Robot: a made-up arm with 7 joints.
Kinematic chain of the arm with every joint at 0, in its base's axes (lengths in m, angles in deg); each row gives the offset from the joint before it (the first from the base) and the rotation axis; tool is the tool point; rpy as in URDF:
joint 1: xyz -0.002 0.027 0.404 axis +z
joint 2: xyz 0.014 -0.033 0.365 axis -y
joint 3: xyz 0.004 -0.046 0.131 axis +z
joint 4: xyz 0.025 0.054 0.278 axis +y
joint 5: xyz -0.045 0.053 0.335 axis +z
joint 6: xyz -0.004 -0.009 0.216 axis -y
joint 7: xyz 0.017 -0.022 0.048 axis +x
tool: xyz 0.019 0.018 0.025 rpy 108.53 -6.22 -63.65
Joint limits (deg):
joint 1: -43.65..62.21
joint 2: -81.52..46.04
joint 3: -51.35..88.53
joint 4: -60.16..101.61
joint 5: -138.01..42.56
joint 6: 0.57..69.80
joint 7: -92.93..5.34
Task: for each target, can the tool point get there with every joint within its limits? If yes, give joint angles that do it. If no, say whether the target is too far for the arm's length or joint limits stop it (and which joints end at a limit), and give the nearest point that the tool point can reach.
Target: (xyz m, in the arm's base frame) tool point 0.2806 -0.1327 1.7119
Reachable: yes | joints -19.20 8.04 -10.48 46.63 5.38 54.45 -22.89
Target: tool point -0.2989 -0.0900 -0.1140
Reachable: no: joint limits stop it (at a limit: joint 1, joint 2, joint 4, joint 6, joint 7) | nearest point 0.1229 -0.4178 0.1848 | short by 0.612 m
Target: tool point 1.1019 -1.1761 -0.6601
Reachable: no: too far | nearest point 0.5672 -0.5933 0.3009 | short by 1.245 m
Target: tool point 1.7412 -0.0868 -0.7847
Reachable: no: too far | nearest point 0.8402 -0.0280 0.3027 | short by 1.413 m
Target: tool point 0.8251 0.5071 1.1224
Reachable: yes | joints 46.16 -42.42 -39.45 46.42 -107.32 41.04 -19.39
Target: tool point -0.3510 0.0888 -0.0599
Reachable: no: joint limits stop it (at a limit: joint 1, joint 2, joint 4, joint 6, joint 7) | nearest point -0.0165 0.4748 0.2387 | short by 0.592 m
